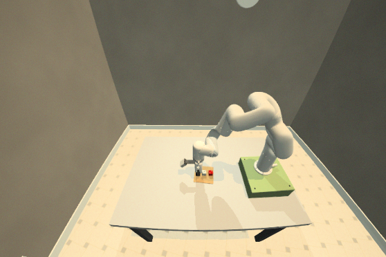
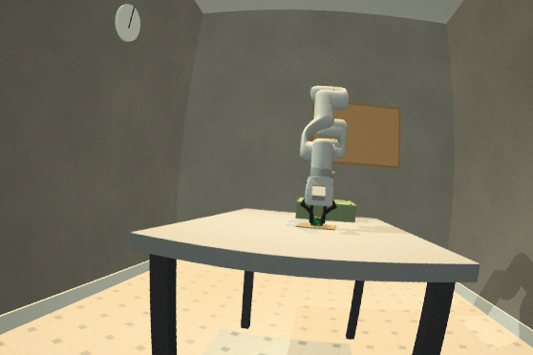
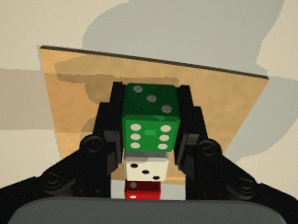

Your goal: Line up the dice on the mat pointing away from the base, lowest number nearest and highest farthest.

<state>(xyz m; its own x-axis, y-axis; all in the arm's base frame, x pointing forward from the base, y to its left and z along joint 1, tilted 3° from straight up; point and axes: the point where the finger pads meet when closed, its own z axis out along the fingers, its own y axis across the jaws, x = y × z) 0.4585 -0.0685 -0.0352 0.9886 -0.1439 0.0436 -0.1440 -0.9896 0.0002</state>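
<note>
Right now my hand is 10 mm above the green die. Also, from my hand: red die 90 mm behind, 10 mm to the left, 10 mm below; then white die 40 mm behind, 10 mm to the left, 10 mm below; then mat 40 mm behind, 30 mm below, 10 mm to the left.
</note>
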